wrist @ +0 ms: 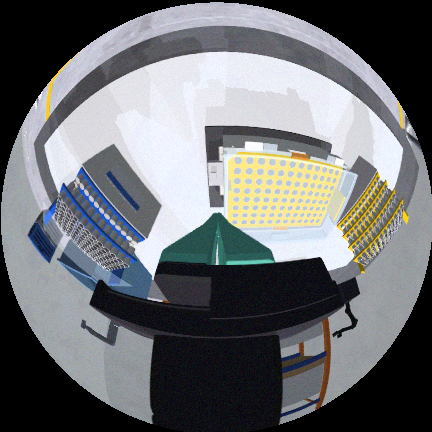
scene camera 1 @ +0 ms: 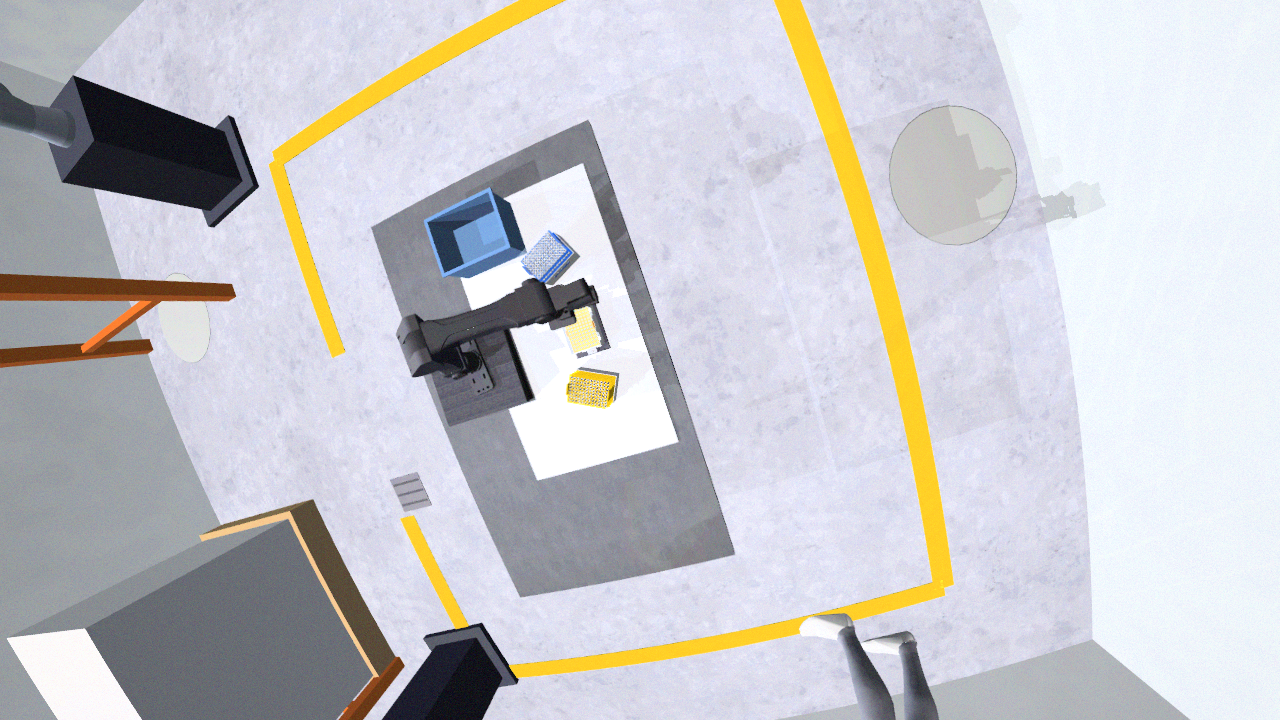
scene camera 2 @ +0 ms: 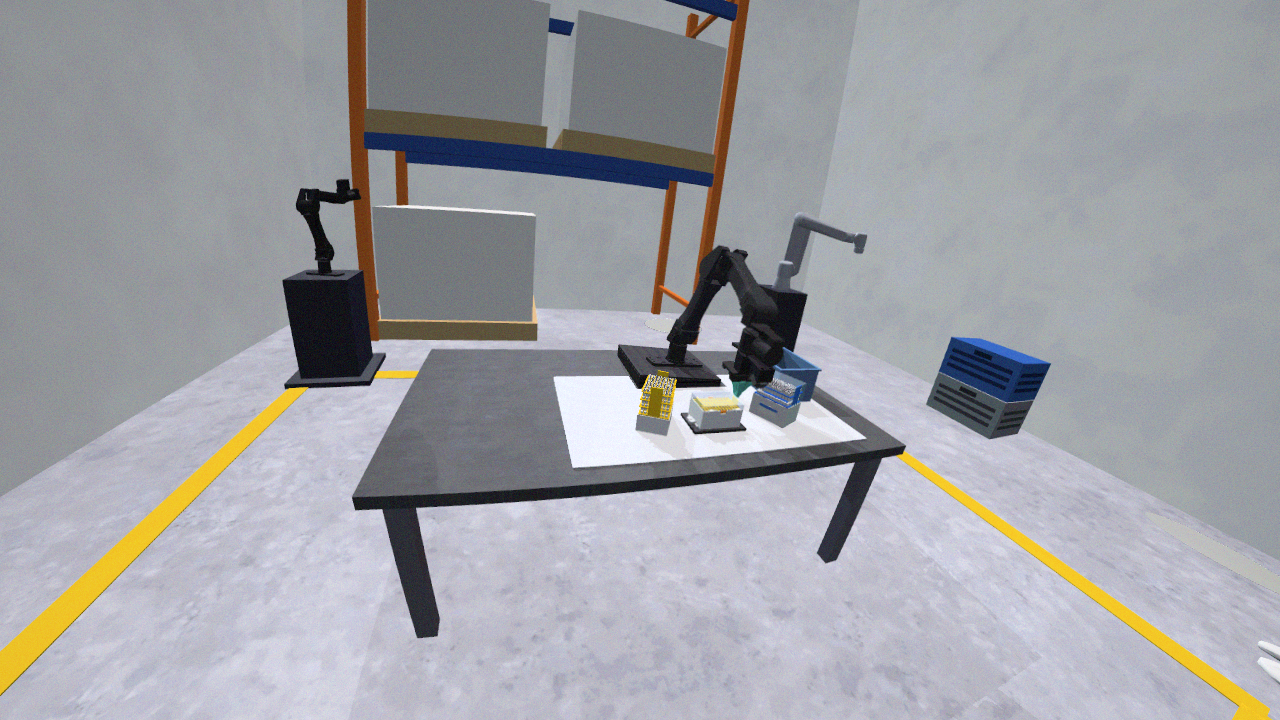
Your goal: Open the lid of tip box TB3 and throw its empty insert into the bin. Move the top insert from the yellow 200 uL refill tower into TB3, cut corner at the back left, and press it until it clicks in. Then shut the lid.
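Tip box TB3 (scene camera 1: 584, 331) (scene camera 2: 716, 415) (wrist: 280, 192) stands upright in a dark holder (wrist: 215, 134). Its clear lid looks shut, and the pale yellow insert with empty holes shows through it. The yellow 200 uL refill tower (scene camera 1: 590, 390) (scene camera 2: 657, 402) (wrist: 372, 220) stands beside TB3, at the right in the wrist view, with stacked inserts full of tips. The blue bin (scene camera 1: 487, 259) (scene camera 2: 805, 376) stands beyond the blue tower. My gripper (scene camera 2: 740, 387) (wrist: 216, 218) is shut and empty, its green fingertips together above the near left corner of TB3 in the wrist view. The arm hides the fingertips in scene camera 1.
A blue refill tower (scene camera 1: 546, 256) (scene camera 2: 775, 402) (wrist: 95, 220) stands on the other side of TB3, close to my gripper and the bin. The towers and TB3 stand on a white mat (scene camera 1: 572, 447) (scene camera 2: 590, 443) on the dark table (scene camera 1: 617, 528) (scene camera 2: 483, 429).
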